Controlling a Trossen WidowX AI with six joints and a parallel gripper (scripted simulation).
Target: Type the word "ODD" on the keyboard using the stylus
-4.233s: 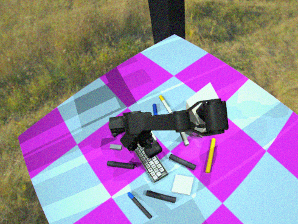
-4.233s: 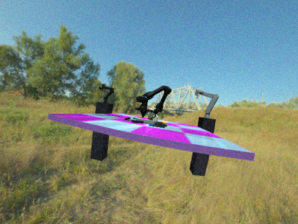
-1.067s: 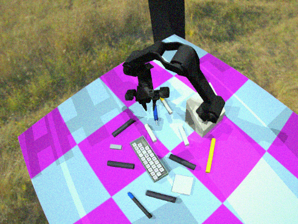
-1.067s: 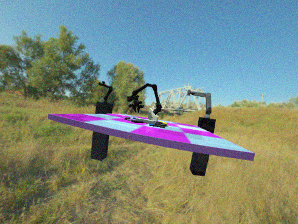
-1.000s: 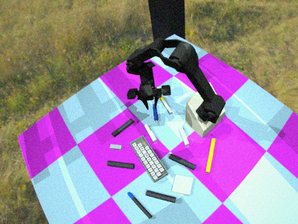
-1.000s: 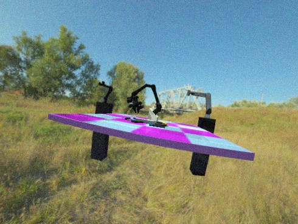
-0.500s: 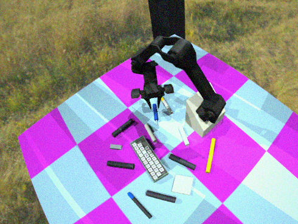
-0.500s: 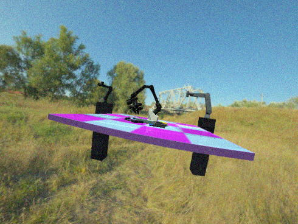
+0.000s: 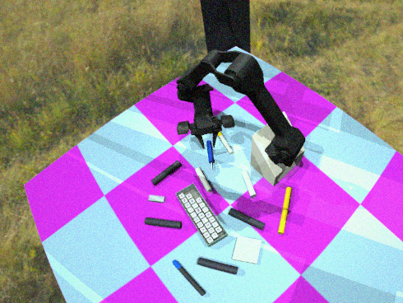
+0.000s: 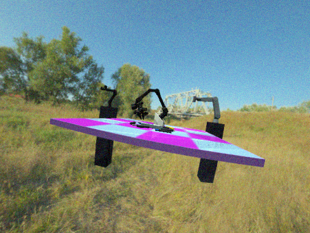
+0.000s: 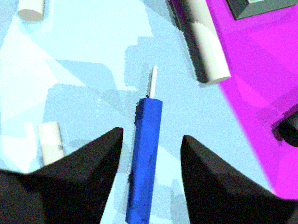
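The stylus is 50 mm below my gripper tip, 10 mm to the left of it and 10 mm ahead of it. Round my gripper tip: grey block (240 mm ahead, 50 mm below, 20 mm to the right); stylus tip (50 mm below, 40 mm to the left, 30 mm ahead); yellow marker (80 mm behind, 50 mm below, 20 mm to the right).
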